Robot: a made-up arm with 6 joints.
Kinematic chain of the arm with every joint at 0, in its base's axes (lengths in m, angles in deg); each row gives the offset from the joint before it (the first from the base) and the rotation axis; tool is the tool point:
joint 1: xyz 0 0 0.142 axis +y
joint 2: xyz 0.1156 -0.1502 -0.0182 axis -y
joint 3: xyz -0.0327 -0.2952 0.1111 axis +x
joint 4: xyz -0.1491 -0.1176 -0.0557 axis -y
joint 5: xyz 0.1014 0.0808 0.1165 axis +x
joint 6: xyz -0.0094 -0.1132 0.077 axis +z
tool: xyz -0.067 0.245 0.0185
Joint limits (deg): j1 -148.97..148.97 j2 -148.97..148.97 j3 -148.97..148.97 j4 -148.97..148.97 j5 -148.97..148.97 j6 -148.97..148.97
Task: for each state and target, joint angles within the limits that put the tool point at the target. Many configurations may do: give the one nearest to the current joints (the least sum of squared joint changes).
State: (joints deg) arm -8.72 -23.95 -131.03 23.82 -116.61 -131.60
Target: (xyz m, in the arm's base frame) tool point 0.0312 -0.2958 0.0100
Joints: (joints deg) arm -12.78 -43.77 -129.17 34.61 -122.75 -111.14
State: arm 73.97 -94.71 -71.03 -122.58 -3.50 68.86
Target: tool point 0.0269 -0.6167 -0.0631
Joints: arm 59.99 -92.37 -58.09 -148.97 -6.42 57.13
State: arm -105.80 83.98 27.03 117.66 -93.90 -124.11
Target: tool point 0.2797 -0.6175 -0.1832
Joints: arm -98.34 68.50 46.92 86.97 -96.34 -103.05
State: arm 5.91 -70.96 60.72 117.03 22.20 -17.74
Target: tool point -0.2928 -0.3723 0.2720
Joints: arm -14.11 -40.03 27.67 123.65 47.52 2.19
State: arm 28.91 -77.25 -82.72 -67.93 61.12 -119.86
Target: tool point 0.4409 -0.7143 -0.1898
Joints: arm 39.90 -87.86 -105.55 -64.95 51.14 -127.27
